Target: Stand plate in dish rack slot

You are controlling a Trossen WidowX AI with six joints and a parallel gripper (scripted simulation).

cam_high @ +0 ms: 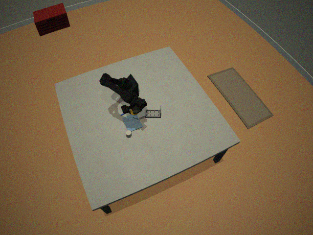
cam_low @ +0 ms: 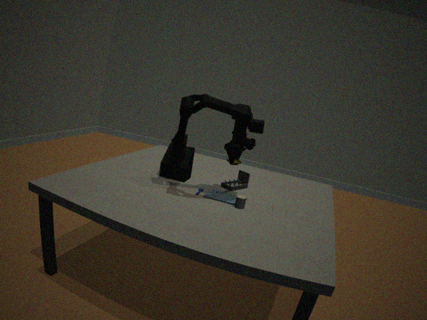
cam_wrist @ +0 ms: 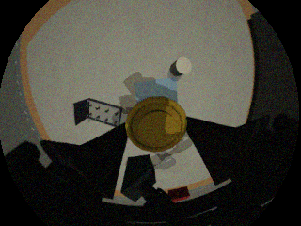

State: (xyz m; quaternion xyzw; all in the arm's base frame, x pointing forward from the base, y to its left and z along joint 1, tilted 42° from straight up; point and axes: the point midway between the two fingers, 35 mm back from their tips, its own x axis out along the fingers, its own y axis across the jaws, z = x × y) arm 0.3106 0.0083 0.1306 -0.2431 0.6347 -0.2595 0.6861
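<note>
My gripper tip is now 17 cm to the right of the grey dish rack, 14 cm above it and 2 cm past it. Round my gripper tip: white cup: 14 cm below, 10 cm to the right, 8 cm ahead; then yellow plate: 1 cm above; then light blue mat: 16 cm below, 2 cm to the right, 2 cm behind.
</note>
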